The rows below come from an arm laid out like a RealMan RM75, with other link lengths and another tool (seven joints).
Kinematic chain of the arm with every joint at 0, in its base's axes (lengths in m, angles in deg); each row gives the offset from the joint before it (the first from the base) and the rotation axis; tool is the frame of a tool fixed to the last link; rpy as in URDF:
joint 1: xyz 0 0 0.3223 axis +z
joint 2: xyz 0 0 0 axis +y
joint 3: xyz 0 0 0.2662 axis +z
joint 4: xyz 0 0 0 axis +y
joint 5: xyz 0 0 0.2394 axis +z
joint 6: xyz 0 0 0 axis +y
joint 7: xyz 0 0 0.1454 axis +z
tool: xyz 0.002 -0.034 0.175 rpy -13.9 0 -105
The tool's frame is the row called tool.
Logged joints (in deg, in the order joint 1, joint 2, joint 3, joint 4, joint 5, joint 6, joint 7), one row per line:
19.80 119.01 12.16 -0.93 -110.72 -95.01 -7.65
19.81 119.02 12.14 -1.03 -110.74 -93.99 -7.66
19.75 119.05 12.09 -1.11 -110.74 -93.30 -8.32
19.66 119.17 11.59 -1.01 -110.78 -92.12 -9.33
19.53 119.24 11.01 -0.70 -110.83 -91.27 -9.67
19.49 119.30 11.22 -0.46 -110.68 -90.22 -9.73
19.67 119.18 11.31 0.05 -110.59 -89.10 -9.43
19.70 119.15 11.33 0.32 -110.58 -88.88 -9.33
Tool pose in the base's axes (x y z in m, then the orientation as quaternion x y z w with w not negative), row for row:
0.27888 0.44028 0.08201 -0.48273 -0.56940 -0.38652 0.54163
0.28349 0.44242 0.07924 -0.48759 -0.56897 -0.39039 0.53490
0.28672 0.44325 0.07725 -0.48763 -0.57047 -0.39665 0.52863
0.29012 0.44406 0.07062 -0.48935 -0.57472 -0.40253 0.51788
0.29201 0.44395 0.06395 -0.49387 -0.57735 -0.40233 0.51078
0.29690 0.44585 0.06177 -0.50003 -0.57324 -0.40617 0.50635
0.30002 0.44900 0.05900 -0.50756 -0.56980 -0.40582 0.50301
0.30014 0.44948 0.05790 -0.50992 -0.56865 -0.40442 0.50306
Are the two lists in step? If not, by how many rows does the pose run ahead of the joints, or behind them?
They are in step.
